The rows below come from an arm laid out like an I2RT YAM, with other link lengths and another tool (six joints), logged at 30 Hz.
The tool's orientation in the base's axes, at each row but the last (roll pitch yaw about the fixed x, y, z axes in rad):
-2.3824, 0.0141, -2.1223
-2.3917, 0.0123, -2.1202
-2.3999, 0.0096, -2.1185
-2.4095, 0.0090, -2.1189
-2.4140, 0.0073, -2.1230
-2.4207, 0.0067, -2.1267
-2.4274, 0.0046, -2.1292
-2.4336, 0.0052, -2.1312
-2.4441, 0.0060, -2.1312
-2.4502, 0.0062, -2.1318
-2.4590, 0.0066, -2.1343
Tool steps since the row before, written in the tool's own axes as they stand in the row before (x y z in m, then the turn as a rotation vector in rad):
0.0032, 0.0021, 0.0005, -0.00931, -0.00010, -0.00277
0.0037, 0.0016, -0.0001, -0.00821, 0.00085, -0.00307
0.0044, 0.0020, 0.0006, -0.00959, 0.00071, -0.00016
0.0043, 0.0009, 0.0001, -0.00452, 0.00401, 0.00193
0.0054, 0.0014, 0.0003, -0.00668, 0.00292, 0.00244
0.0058, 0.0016, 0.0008, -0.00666, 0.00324, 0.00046
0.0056, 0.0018, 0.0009, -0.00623, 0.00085, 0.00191
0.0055, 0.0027, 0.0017, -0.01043, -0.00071, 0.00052
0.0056, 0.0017, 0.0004, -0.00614, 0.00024, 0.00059
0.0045, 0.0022, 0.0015, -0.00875, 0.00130, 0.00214
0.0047, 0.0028, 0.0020, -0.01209, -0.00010, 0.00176
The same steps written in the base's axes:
-0.0027, -0.0021, -0.0019, 0.00330, 0.00886, 0.00221
-0.0030, -0.0025, -0.0011, 0.00196, 0.00840, 0.00177
-0.0032, -0.0032, -0.0018, 0.00446, 0.00852, -0.00027
-0.0028, -0.0034, -0.0007, 0.00093, 0.00477, -0.00408
-0.0035, -0.0041, -0.0012, 0.00304, 0.00600, -0.00372
-0.0036, -0.0046, -0.0017, 0.00171, 0.00680, -0.00244
-0.0036, -0.0043, -0.0019, 0.00382, 0.00497, -0.00197
-0.0037, -0.0041, -0.0031, 0.00629, 0.00837, 0.00012
-0.0039, -0.0042, -0.0014, 0.00343, 0.00510, -0.00057
-0.0030, -0.0034, -0.0026, 0.00497, 0.00723, -0.00242
-0.0033, -0.0035, -0.0033, 0.00747, 0.00959, -0.00122

